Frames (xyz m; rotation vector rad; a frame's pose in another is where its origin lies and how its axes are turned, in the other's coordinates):
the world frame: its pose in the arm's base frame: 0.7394 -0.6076 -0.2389 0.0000 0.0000 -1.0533
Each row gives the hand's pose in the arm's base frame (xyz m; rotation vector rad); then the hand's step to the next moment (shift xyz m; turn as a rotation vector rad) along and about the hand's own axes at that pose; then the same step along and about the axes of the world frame.
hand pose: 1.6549 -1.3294 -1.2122 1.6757 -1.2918 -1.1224
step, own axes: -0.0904 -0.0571 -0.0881 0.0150 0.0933 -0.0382
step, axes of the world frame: -0.0455 0.1308 -0.0027 0.0331 -0.0118 0.0957
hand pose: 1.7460 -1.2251 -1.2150 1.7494 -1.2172 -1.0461
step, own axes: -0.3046 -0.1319 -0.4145 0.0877 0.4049 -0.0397
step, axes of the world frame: -0.1503 0.4988 0.1028 0.1211 -0.1657 0.3620
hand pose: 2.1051 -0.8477 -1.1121 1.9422 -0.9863 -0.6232
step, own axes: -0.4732 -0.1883 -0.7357 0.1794 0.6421 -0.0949
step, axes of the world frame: -0.5204 0.6859 0.2436 0.2308 -0.2321 0.5885
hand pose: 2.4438 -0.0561 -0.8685 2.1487 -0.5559 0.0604
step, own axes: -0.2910 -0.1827 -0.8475 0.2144 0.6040 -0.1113
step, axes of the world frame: -0.7749 0.3799 0.3024 0.2387 -0.1795 0.5779
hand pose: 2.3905 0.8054 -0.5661 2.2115 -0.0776 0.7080
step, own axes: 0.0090 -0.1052 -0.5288 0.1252 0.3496 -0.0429
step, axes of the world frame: -0.4941 0.0411 0.2121 0.1567 -0.1019 0.3237
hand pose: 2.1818 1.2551 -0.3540 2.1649 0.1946 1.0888
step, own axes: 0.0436 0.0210 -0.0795 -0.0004 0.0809 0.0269
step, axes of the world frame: -0.0556 -0.0094 0.0740 0.0680 -0.0312 0.0409
